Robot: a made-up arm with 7 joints. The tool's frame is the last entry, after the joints.
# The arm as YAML. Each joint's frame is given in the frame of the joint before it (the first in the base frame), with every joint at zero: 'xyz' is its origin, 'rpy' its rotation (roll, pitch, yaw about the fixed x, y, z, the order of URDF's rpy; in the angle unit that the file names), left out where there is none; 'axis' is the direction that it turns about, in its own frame. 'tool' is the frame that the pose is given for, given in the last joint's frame.
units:
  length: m
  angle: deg
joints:
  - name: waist
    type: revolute
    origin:
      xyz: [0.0, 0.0, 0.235]
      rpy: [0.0, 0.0, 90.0]
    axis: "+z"
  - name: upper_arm
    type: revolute
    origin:
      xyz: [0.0, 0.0, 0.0]
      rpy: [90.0, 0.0, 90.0]
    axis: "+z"
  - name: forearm
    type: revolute
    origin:
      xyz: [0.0, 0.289, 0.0]
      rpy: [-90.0, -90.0, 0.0]
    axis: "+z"
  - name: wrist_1
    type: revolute
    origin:
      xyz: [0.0, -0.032, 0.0]
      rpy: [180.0, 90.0, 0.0]
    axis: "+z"
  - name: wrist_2
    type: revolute
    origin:
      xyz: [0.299, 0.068, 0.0]
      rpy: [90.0, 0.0, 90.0]
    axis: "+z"
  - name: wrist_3
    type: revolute
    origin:
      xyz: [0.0, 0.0, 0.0]
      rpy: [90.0, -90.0, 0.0]
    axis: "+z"
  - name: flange
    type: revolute
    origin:
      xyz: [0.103, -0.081, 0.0]
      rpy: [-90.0, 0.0, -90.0]
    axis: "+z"
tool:
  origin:
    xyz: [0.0, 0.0, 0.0]
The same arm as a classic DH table. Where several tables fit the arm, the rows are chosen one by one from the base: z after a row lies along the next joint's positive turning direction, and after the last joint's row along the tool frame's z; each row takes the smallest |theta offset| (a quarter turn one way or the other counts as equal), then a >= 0, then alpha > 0; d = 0 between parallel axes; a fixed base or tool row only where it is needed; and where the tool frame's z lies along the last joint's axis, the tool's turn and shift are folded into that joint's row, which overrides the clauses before.
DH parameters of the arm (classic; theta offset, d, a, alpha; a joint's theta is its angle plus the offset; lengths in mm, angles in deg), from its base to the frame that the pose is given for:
waist: 0 235 0 -90
upper_arm: 0 0 0 90
forearm: 0 289 32 90
wrist_1: 0 0 68 90
wrist_2: 0 299 0 90
wrist_3: 0 0 81 -90
flange: 0 103 0 0

